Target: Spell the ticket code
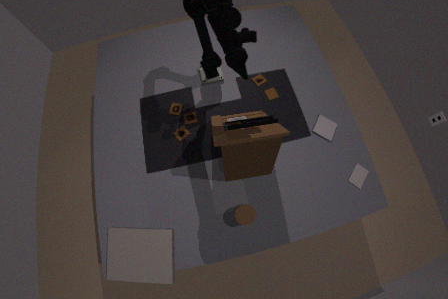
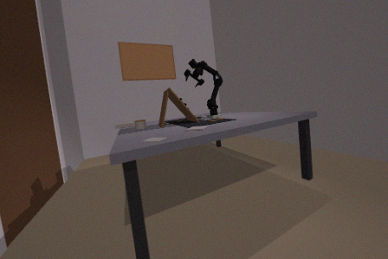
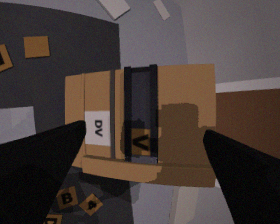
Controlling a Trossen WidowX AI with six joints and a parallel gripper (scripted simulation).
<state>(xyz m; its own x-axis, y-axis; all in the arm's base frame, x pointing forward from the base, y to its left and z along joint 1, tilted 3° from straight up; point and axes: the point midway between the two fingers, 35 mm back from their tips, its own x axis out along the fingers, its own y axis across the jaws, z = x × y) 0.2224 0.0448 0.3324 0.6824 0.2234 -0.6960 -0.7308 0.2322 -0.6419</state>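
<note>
Now: gripper tip 130 mm past the letter tile, 280 mm to the left of it and 320 mm above it. Round my gripper tip: white box: 440 mm ahead, 600 mm to the right, 300 mm below; then white ticket: 50 mm ahead, 40 mm to the right, 230 mm below; then dark mat: 60 mm behind, 80 mm to the right, 320 mm below.
</note>
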